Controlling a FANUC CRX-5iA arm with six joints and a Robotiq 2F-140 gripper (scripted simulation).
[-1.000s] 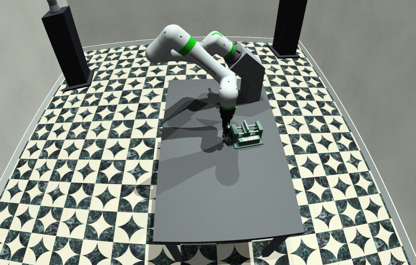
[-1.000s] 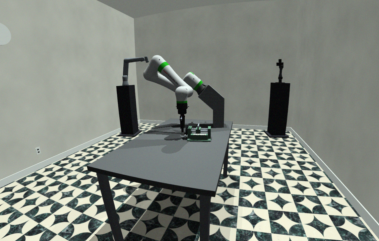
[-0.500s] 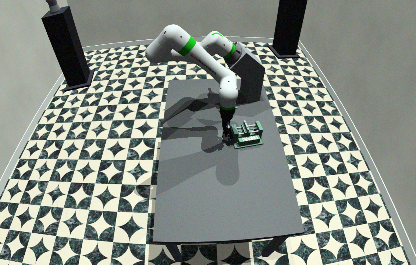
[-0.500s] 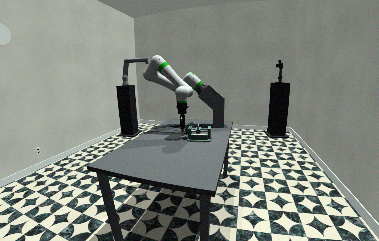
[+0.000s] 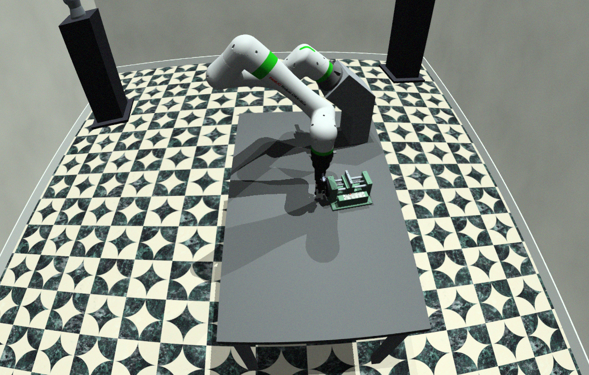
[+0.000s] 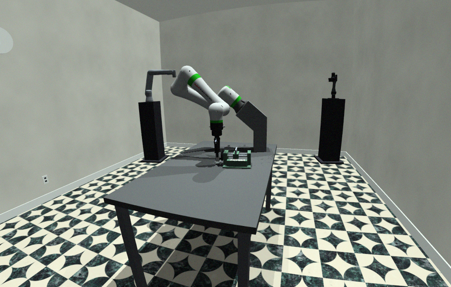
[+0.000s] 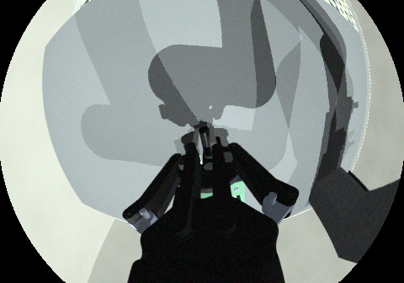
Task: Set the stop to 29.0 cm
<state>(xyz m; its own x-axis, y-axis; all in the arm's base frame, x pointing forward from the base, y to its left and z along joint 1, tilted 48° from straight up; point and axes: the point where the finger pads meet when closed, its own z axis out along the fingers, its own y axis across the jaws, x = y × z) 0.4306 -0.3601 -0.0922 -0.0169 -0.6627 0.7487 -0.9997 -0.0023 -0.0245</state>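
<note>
Now: hand 2 cm to the right of the black handwheel and 1 cm above it. Also, from my hand: green stop fixture (14 cm to the left, 3 cm above, 1 cm ahead).
</note>
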